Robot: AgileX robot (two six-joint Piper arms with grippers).
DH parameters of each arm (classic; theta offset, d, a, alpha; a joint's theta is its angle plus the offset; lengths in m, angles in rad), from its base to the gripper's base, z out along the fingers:
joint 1: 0 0.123 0 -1.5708
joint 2: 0.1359 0 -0.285 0
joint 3: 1.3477 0 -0.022 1.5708
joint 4: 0 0.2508 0 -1.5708
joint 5: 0 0 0.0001 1.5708
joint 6: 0 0.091 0 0
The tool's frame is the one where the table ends.
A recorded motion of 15 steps. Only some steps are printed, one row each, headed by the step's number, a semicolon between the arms.
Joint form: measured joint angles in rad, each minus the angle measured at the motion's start. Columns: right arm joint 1, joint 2, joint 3, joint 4, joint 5, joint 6; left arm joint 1, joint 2, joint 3, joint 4, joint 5, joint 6.
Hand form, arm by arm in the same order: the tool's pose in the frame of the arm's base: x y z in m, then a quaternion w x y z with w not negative. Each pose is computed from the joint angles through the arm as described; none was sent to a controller.
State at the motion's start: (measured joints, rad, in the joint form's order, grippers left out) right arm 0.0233 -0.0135 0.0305 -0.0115 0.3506 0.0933; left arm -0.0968 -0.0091 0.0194 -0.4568 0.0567 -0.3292
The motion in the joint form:
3: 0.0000 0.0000 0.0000 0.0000 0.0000 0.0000; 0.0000 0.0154 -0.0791 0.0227 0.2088 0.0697
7: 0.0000 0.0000 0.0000 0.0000 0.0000 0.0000; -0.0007 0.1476 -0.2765 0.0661 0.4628 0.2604
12: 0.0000 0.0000 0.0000 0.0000 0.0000 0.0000; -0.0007 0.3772 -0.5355 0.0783 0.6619 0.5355
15: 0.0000 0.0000 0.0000 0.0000 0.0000 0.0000; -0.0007 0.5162 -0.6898 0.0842 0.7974 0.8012
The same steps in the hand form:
3: 0.0532 0.0009 0.1721 0.60061 0.02483 0.79859 0.03022; 0.0519 -0.0152 0.2111 0.60398 -0.17755 0.72022 -0.29150
7: 0.0532 0.0009 0.1721 0.60061 0.02483 0.79859 0.03022; 0.0506 -0.0223 0.2482 0.56009 -0.06824 0.79456 -0.22432
12: 0.0532 0.0009 0.1721 0.60061 0.02483 0.79859 0.03022; 0.0663 -0.0288 0.3022 0.51706 0.07072 0.83949 -0.15135
15: 0.0532 0.0009 0.1721 0.60061 0.02483 0.79859 0.03022; 0.0803 -0.0330 0.3302 0.48248 0.20334 0.84699 -0.09201

